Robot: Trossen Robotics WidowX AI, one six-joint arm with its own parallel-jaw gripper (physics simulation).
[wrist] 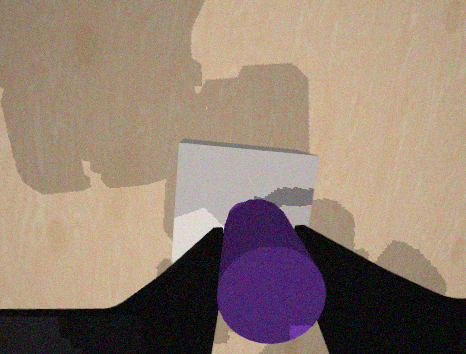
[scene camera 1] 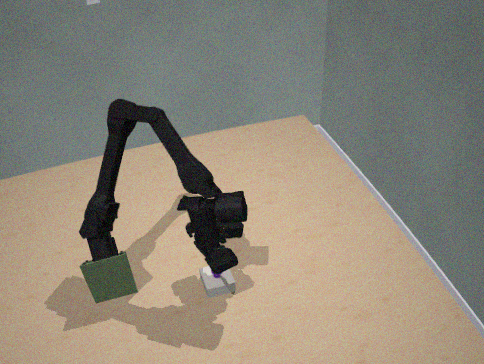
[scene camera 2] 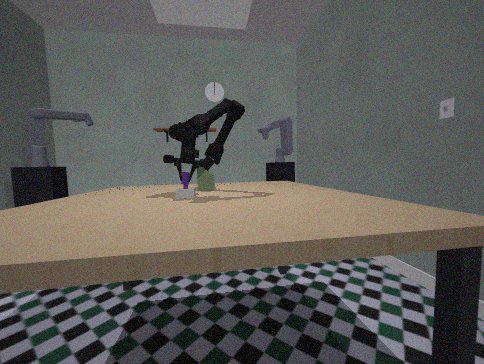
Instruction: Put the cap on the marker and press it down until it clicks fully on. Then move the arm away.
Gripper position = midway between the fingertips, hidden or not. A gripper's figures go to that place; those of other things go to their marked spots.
Labels:
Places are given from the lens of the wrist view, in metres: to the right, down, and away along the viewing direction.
my gripper (wrist: 258, 235): 0.01, 0.03, 0.11
purple cap (wrist: 269, 287): 0.01, 0.03, 0.07
pale grey block (wrist: 212, 177): -0.01, 0.00, 0.13
The marked spots on the pale grey block and the purple cap are 0.07 m apart.

